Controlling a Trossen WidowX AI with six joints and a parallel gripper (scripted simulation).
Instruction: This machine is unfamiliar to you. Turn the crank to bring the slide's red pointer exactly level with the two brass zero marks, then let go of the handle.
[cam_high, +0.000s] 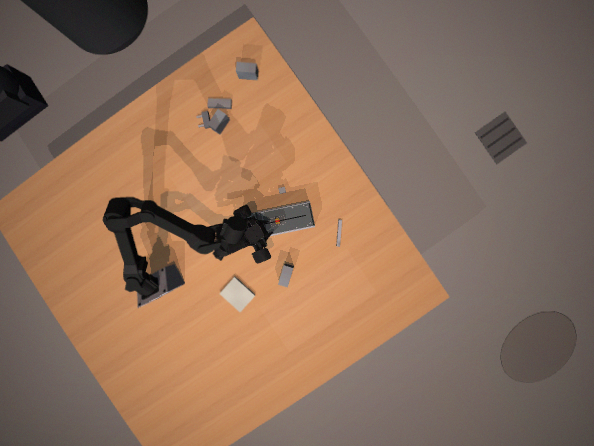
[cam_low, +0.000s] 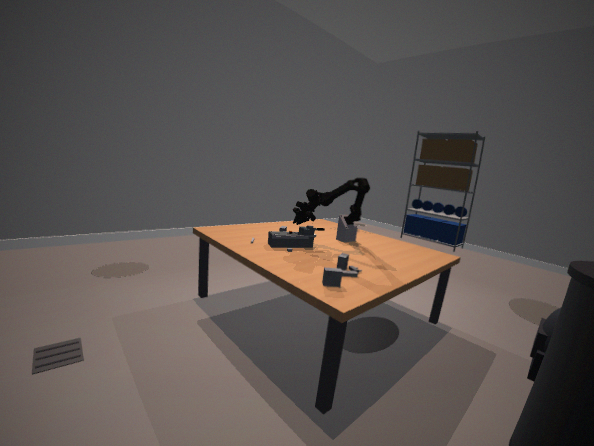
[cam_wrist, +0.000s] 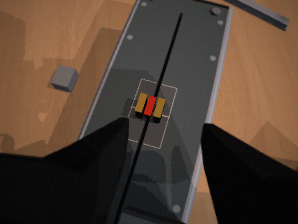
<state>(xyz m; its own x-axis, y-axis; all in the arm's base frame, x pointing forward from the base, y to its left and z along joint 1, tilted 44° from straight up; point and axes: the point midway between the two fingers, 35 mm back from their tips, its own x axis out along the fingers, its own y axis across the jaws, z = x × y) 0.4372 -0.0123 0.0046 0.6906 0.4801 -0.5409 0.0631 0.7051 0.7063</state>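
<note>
My gripper tip is now 50 mm above the red pointer, 30 mm short of it and 10 mm to the right of it. The rest, counted from my gripper tip: small grey cube: 120 mm below, 100 mm to the left, 90 mm ahead; then thin grey bar: 200 mm ahead, 140 mm to the right, 130 mm below; then dark crank handle: 140 mm behind, 80 mm to the left, 20 mm below.
</note>
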